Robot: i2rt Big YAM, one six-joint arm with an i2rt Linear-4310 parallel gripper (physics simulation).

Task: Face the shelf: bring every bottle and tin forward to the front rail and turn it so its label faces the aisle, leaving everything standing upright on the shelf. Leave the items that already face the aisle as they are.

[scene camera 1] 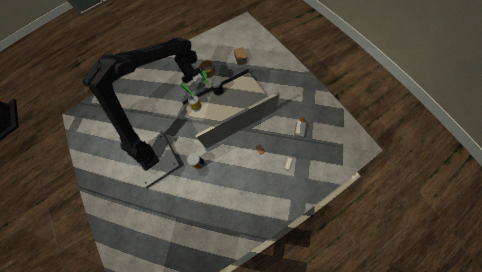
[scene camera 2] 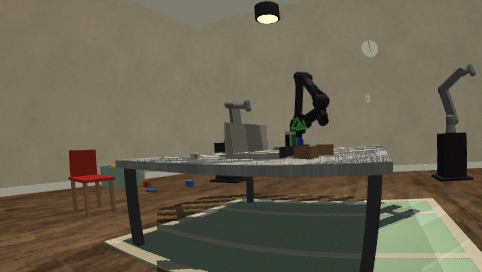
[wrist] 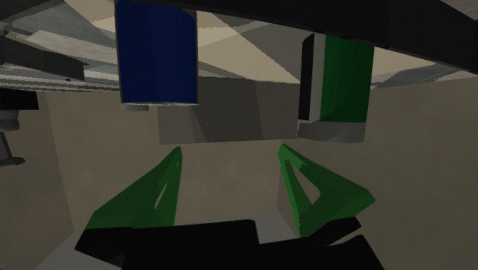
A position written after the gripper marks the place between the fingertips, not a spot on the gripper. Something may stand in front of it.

Observation:
The gripper (wrist: 232, 149) is open, holding nothing. Also in view: a blue and yellow tin (wrist: 157, 55). Also in view: a grey shelf back panel (wrist: 229, 110), a dark front rail (wrist: 437, 38) and a shelf board (wrist: 229, 47).

